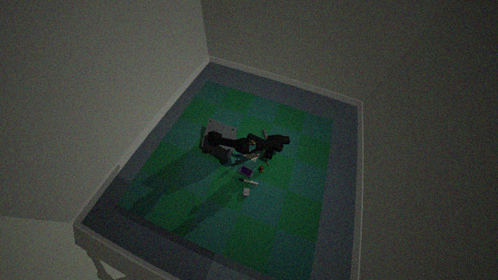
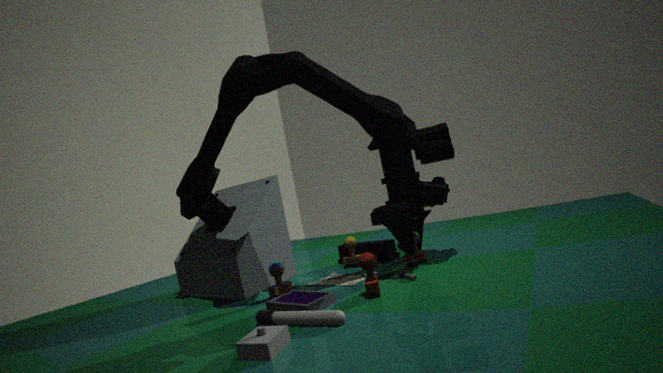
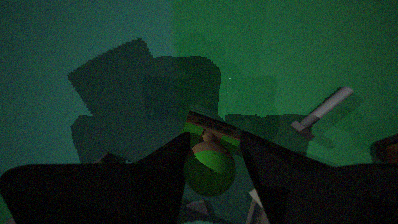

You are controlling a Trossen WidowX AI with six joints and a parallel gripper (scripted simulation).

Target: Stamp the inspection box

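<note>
Right now my gripper tip is 22 cm to the left of the purple ink pad, 10 cm past it and 2 cm above it. Round my gripper tip: pale card (12 cm behind, 8 cm to the right, 2 cm below); then yellow-knobbed stamp (15 cm behind, 2 cm to the left); then green-knobbed stamp (right at my gripper tip).
</note>
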